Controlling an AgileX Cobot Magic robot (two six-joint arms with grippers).
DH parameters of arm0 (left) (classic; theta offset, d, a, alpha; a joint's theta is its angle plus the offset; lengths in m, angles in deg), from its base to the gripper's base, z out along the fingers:
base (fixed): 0 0 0 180
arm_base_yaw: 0 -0.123 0 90
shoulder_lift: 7.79 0 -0.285 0
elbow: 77.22 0 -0.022 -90
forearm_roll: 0 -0.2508 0 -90
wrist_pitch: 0 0 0.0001 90
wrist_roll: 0 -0.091 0 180
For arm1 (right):
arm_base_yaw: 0 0.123 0 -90
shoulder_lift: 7.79 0 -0.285 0
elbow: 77.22 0 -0.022 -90
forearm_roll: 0 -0.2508 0 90
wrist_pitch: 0 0 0.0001 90
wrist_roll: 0 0.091 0 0
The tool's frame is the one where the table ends.
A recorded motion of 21 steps. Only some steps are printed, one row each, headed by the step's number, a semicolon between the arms.
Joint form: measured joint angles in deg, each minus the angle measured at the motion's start. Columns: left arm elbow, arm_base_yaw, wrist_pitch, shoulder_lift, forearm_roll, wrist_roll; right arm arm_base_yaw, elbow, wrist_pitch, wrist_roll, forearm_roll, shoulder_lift.
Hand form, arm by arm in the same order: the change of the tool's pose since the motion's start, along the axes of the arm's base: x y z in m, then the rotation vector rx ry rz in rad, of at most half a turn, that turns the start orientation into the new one. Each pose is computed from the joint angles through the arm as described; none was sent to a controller.
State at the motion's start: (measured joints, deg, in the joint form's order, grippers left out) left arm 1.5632 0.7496 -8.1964 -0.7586 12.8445 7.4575; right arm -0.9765 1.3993 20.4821 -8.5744 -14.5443 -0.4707
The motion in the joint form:
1: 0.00 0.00 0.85 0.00 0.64 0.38; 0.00 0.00 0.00 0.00 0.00 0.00
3: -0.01 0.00 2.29 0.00 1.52 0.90; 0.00 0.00 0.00 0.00 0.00 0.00
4: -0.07 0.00 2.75 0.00 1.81 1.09; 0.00 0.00 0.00 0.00 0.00 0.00
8: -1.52 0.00 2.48 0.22 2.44 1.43; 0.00 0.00 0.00 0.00 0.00 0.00
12: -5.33 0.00 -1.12 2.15 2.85 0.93; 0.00 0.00 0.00 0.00 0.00 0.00
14: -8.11 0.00 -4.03 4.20 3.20 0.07; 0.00 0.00 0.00 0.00 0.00 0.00
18: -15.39 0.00 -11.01 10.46 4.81 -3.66; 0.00 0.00 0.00 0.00 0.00 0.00
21: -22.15 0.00 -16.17 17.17 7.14 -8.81; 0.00 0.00 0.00 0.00 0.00 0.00
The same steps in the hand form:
1: 0.0001 0.0002 0.0013 -0.0182 -0.0140 0.0029; 0.0000 0.0000 0.0000 0.0000 0.0000 0.0000
3: 0.0002 0.0006 0.0037 -0.0433 -0.0380 0.0082; 0.0000 0.0000 0.0000 0.0000 0.0000 0.0000
4: 0.0002 0.0007 0.0047 -0.0520 -0.0466 0.0099; 0.0000 0.0000 0.0000 0.0000 0.0000 0.0000
8: -0.0006 0.0005 0.0127 -0.0691 -0.0630 0.0077; 0.0000 0.0000 0.0000 0.0000 0.0000 0.0000
12: -0.0010 -0.0011 0.0278 -0.0657 -0.0351 -0.0090; 0.0000 0.0000 0.0000 0.0000 0.0000 0.0000
14: -0.0001 -0.0024 0.0377 -0.0548 0.0007 -0.0233; 0.0000 0.0000 0.0000 0.0000 0.0000 0.0000
18: 0.0052 -0.0063 0.0635 -0.0126 0.0955 -0.0671; 0.0000 0.0000 0.0000 0.0000 0.0000 0.0000
21: 0.0150 -0.0102 0.0878 0.0404 0.1704 -0.1171; 0.0000 0.0000 0.0000 0.0000 0.0000 0.0000

